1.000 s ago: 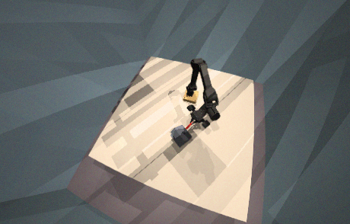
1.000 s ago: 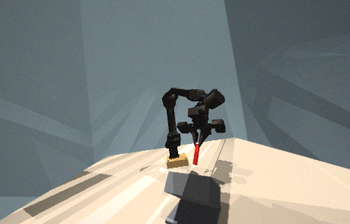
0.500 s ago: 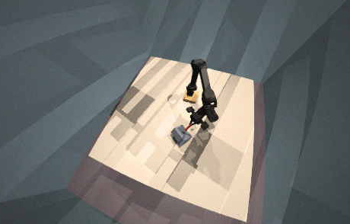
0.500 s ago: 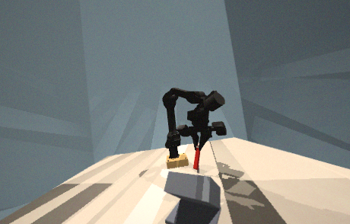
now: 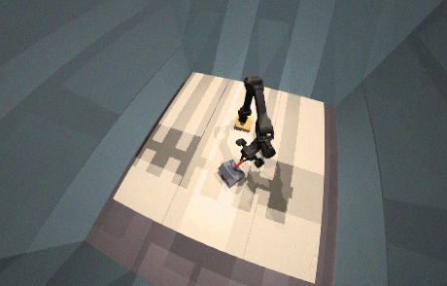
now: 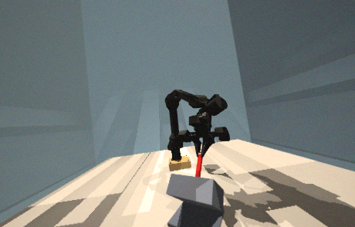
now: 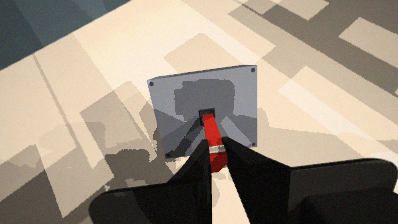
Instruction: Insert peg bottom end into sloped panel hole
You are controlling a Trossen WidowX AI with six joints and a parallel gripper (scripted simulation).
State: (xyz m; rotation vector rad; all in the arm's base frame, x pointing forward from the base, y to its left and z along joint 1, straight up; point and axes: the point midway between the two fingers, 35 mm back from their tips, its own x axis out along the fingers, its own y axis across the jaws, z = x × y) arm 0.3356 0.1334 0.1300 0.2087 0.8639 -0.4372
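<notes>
The grey sloped panel is 8 cm below my gripper tip, 6 cm ahead of it and 3 cm to the right of it. Round my gripper tip: red peg 1 cm below.
</notes>
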